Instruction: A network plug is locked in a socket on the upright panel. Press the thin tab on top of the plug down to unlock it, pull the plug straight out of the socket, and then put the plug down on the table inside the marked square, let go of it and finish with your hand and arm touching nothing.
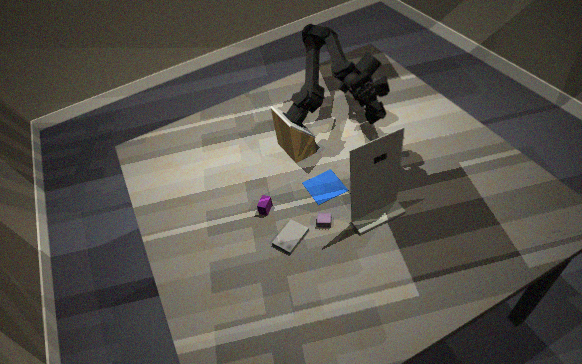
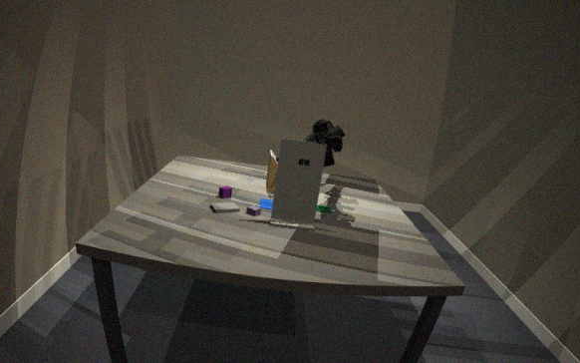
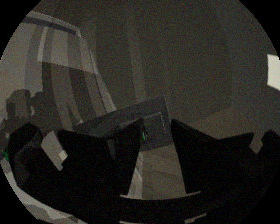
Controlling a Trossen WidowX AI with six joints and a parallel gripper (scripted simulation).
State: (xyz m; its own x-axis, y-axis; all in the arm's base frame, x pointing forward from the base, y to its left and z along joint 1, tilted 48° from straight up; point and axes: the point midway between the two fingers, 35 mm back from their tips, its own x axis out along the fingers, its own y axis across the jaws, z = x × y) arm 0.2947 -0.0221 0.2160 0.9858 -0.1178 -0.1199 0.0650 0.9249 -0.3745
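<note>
Right now the network plug is 100 mm to the right of my gripper tip, 90 mm ahead of it and 50 mm below it. From my gripper tip the other things lie so: blue marked square: 300 mm below, 170 mm to the right, 90 mm behind; then green flat piece: 300 mm below, 100 mm behind, 40 mm to the left; then grey upright panel: 150 mm below, 110 mm ahead, 100 mm to the right.
</note>
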